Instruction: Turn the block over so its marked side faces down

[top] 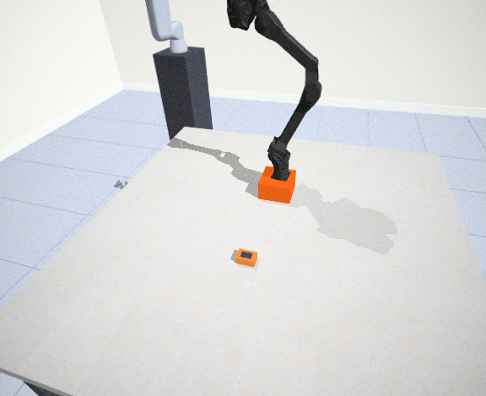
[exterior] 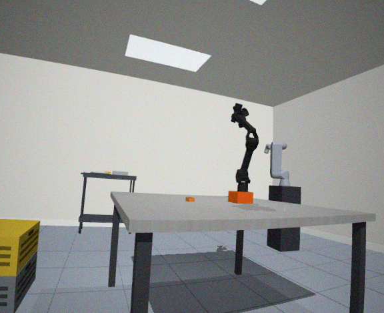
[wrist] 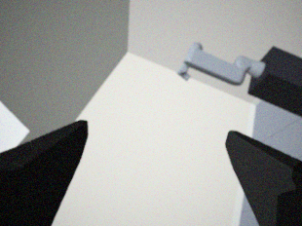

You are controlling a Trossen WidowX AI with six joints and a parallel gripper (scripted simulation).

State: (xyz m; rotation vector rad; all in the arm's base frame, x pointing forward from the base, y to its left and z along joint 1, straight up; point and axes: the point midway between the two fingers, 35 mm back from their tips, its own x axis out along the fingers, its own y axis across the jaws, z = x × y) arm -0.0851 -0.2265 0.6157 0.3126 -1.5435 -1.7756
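Right now my gripper tip is 49 cm short of the orange block, 26 cm to the right of it and 68 cm above it.
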